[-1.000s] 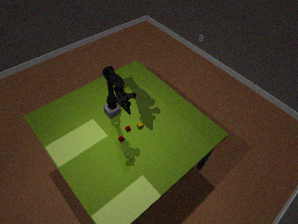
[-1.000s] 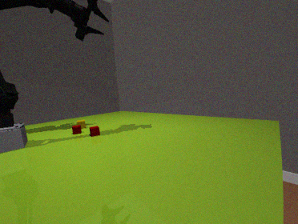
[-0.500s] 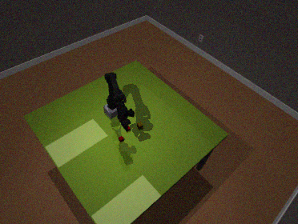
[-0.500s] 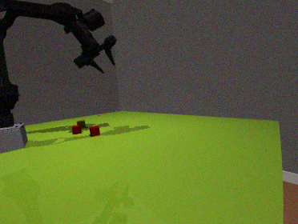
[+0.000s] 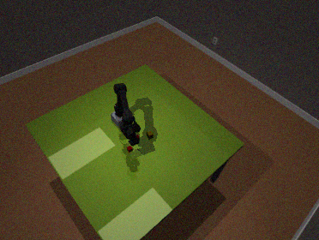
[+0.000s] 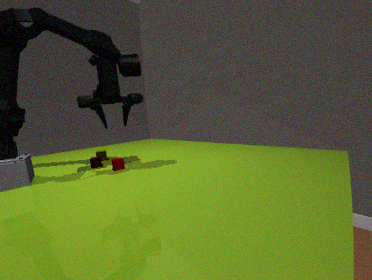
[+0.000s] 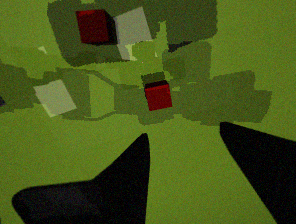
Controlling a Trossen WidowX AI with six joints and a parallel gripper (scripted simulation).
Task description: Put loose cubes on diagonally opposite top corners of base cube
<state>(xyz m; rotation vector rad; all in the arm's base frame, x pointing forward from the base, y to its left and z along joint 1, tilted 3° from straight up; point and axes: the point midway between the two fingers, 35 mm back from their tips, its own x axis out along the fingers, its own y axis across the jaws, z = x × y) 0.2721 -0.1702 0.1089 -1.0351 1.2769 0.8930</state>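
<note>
Right now my gripper tip is 21 cm to the right of the yellow base cube, 11 cm above it and 2 cm short of it. Round my gripper tip: red cube (12 cm to the left, 12 cm below, 4 cm behind).
</note>
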